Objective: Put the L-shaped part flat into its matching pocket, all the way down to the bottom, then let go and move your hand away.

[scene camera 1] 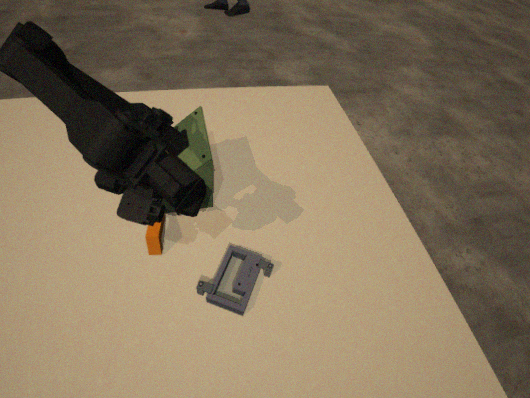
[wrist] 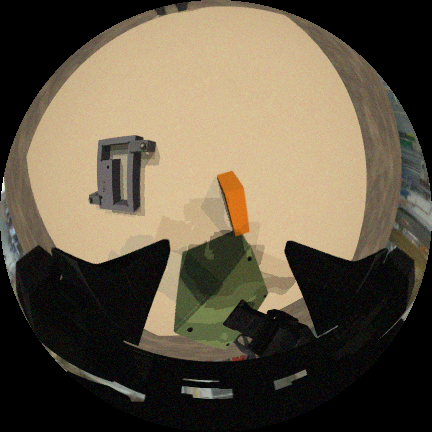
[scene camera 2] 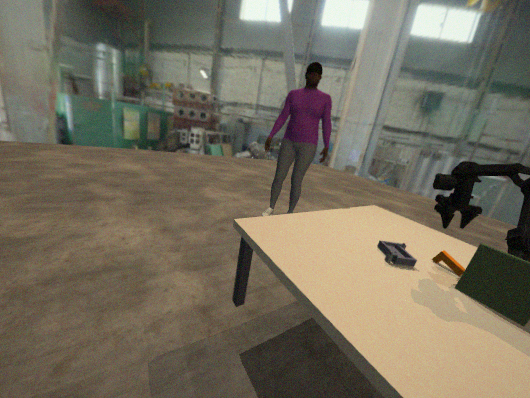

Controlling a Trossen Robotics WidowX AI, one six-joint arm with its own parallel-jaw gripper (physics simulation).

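Where they show: gripper, between the fingertips: (wrist: 229, 247) (scene camera 2: 453, 228); arm's base, origin of its link: (scene camera 1: 178, 144) (wrist: 237, 315) (scene camera 2: 516, 270).
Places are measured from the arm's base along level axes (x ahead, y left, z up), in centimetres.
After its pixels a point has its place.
Observation:
The orange L-shaped part (scene camera 1: 155, 239) @[x 21.7, y -9.0, z -8.4 cm] (scene camera 2: 452, 263) @[x 16.2, y -7.2, z -10.2 cm] (wrist: 236, 202) @[x 18.9, y -9.2, z -8.4 cm] is on the table, standing up on edge rather than flat, with one end close to the green block; whether they touch is unclear. The grey pocket fixture (scene camera 1: 226, 304) @[x 40.0, y 4.0, z -10.4 cm] (scene camera 2: 404, 261) @[x 28.9, y 12.5, z -11.7 cm] (wrist: 133, 182) @[x 30.3, y 4.9, z -11.0 cm] lies apart from it, an open frame with a raised inner block and two small side lugs. My gripper (scene camera 2: 455, 226) @[x 21.4, y -6.5, z 4.3 cm] (wrist: 229, 247) @[x 21.4, y -6.5, z 4.3 cm] is open and empty, high above the table; in the wrist view the part shows ahead of the fingertips. In scene camera 1 the arm hides part of the orange piece.
A large green angled block (scene camera 1: 200, 145) @[x 5.8, y 4.9, z 4.4 cm] (scene camera 2: 495, 282) @[x 3.3, y 7.0, z -4.9 cm] (wrist: 225, 292) @[x 8.9, y -1.4, z -0.9 cm] with sloping faces and small dark holes stands on the table (scene camera 1: 350, 325) @[x 51.3, y 31.2, z -14.0 cm] (scene camera 2: 320, 250) @[x 51.9, y 38.7, z -14.0 cm] beside the orange part. A person (scene camera 2: 306, 117) in a purple top stands beyond the table.

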